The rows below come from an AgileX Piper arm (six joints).
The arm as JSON. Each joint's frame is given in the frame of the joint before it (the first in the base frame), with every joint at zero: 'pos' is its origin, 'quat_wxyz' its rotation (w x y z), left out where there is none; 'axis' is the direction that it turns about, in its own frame. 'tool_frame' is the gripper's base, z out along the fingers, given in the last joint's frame.
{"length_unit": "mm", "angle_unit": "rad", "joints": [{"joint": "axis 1", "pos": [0.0, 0.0, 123.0], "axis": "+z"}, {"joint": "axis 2", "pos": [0.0, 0.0, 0.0], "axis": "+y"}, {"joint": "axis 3", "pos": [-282.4, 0.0, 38.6], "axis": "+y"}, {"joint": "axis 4", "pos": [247.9, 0.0, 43.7], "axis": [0.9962, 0.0, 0.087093]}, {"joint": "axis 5", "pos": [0.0, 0.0, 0.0], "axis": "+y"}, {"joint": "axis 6", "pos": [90.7, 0.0, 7.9], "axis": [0.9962, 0.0, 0.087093]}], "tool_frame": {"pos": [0.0, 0.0, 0.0], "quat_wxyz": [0.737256, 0.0, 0.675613, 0.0]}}
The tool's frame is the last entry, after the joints.
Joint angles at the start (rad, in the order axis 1, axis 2, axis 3, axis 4, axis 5, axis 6): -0.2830 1.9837 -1.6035 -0.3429 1.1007 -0.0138
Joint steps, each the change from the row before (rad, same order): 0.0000 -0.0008 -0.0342 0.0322 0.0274 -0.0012; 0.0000 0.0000 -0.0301 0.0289 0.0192 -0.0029; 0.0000 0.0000 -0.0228 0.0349 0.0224 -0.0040; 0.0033 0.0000 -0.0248 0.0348 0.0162 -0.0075; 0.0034 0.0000 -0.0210 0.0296 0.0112 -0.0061
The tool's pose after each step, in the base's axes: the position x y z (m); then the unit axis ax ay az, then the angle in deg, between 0 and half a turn. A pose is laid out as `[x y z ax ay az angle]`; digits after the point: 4 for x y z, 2 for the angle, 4 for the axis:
[0.3907 -0.1398 0.2378 0.0790 0.9843 -0.1576 172.14]
[0.3931 -0.1384 0.2449 0.0859 0.9855 -0.1465 171.32]
[0.3944 -0.1360 0.2499 0.0924 0.9870 -0.1313 171.04]
[0.3968 -0.1325 0.2556 0.0945 0.9887 -0.1165 170.28]
[0.3990 -0.1291 0.2606 0.0955 0.9900 -0.1038 169.49]

